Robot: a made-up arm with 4 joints. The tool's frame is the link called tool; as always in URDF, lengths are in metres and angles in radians. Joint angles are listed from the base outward. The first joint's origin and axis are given. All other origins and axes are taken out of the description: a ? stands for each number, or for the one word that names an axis. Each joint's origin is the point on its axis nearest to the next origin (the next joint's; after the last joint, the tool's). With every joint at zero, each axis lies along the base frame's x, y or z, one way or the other. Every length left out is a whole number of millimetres.
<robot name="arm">
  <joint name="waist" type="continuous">
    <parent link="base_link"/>
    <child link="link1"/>
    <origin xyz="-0.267 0 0.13"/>
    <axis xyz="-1 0 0"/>
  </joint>
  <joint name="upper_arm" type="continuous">
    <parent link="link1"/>
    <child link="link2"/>
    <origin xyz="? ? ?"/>
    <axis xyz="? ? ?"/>
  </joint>
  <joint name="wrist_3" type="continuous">
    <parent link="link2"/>
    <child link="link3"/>
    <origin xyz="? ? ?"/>
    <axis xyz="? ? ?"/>
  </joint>
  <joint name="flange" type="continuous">
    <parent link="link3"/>
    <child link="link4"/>
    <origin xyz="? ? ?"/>
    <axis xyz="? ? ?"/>
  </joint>
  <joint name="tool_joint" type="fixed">
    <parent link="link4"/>
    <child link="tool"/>
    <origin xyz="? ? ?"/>
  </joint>
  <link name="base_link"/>
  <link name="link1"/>
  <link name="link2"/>
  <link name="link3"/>
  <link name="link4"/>
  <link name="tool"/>
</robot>
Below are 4 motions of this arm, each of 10 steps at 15 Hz.
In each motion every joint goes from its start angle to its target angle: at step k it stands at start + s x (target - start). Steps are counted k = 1, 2, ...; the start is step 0. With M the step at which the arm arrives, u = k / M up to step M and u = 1 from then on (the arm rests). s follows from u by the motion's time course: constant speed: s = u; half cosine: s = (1 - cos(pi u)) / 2; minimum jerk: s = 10 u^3 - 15 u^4 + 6 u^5.
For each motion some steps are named. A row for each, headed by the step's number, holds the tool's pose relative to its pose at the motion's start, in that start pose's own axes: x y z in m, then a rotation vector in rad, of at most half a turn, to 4 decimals.
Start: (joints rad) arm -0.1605 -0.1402 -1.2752 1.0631
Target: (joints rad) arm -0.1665 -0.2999 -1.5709 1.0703
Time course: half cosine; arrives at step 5
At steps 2, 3, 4, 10:
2: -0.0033 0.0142 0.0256 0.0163 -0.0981 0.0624
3: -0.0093 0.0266 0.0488 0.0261 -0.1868 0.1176
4: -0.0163 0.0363 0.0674 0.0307 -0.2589 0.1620
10: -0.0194 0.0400 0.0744 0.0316 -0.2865 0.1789

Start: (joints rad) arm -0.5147 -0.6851 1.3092 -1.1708
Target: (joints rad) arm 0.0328 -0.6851 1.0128 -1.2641
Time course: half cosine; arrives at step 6
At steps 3, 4, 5, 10:
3: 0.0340 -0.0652 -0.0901 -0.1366 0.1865 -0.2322
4: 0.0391 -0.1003 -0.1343 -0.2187 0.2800 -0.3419
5: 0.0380 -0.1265 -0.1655 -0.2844 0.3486 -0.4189
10: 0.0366 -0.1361 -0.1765 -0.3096 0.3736 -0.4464

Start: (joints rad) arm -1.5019 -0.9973 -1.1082 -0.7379
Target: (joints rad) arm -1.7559 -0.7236 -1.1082 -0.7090
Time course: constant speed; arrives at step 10
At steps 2, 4, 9, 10:
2: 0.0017 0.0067 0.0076 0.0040 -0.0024 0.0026
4: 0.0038 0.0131 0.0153 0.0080 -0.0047 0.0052
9: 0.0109 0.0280 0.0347 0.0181 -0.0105 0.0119
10: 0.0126 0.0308 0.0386 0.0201 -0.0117 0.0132

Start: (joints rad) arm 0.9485 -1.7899 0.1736 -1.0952
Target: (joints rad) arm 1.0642 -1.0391 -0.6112 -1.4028
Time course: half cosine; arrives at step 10
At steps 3, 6, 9, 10:
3: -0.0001 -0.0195 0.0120 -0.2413 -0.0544 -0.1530
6: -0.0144 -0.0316 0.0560 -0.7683 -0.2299 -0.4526
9: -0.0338 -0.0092 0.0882 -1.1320 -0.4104 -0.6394
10: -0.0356 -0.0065 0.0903 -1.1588 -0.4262 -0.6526

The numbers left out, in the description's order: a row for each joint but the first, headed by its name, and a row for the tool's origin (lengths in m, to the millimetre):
upper_arm: xyz 0 0.178 -0.071, axis -1 0 0
wrist_3: xyz 0 0.006 0.026, axis 0 1 0
flange: xyz 0.26 0 -0.064, axis 1 0 0
tool: xyz 0 -0.019 0.102

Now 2 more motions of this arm.
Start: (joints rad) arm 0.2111 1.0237 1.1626 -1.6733
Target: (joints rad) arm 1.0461 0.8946 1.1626 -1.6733
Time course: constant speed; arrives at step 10
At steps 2, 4, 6, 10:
2: 0.0368 0.0176 -0.0154 -0.0560 0.1289 0.0133
4: 0.0714 0.0349 -0.0371 -0.1121 0.2578 0.0265
6: 0.1028 0.0513 -0.0648 -0.1681 0.3867 0.0398
10: 0.1527 0.0804 -0.1360 -0.2802 0.6445 0.0663

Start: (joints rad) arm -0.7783 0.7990 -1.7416 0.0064
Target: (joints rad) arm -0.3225 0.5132 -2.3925 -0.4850
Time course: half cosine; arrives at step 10
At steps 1, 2, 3, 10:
1: -0.0025 0.0033 0.0047 -0.0113 -0.0159 0.0041
2: -0.0104 0.0125 0.0181 -0.0437 -0.0624 0.0148
3: -0.0242 0.0264 0.0386 -0.0929 -0.1356 0.0281
10: -0.1668 0.0974 0.1629 -0.3906 -0.6711 -0.0061

